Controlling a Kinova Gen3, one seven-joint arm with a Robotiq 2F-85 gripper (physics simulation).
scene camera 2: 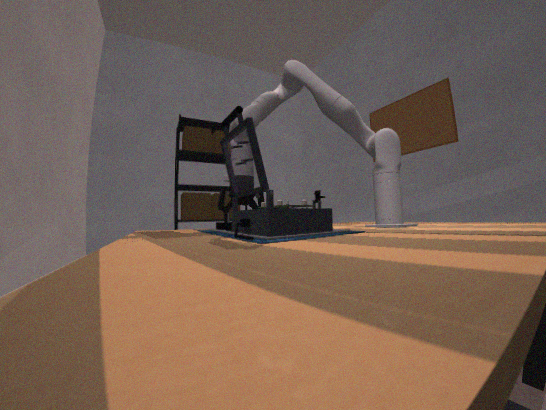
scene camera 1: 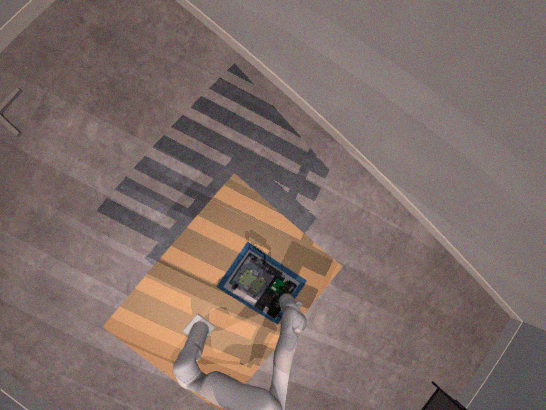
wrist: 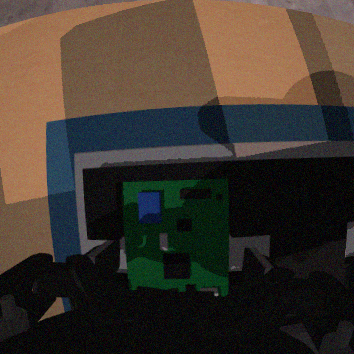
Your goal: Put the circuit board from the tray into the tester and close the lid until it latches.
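The green circuit board lies flat in the black tray on the blue mat. The tester stands on the same mat beside the tray. Its framed lid stands open and nearly upright. My gripper is open and hangs low over the tray. In the wrist view its dark fingers stand to either side of the board's near end. I cannot tell whether they touch the board.
The mat lies on an orange table striped with shadows. The arm's base stands on the table beside the mat. A dark shelf rack stands behind the tester. A brown panel hangs on the wall.
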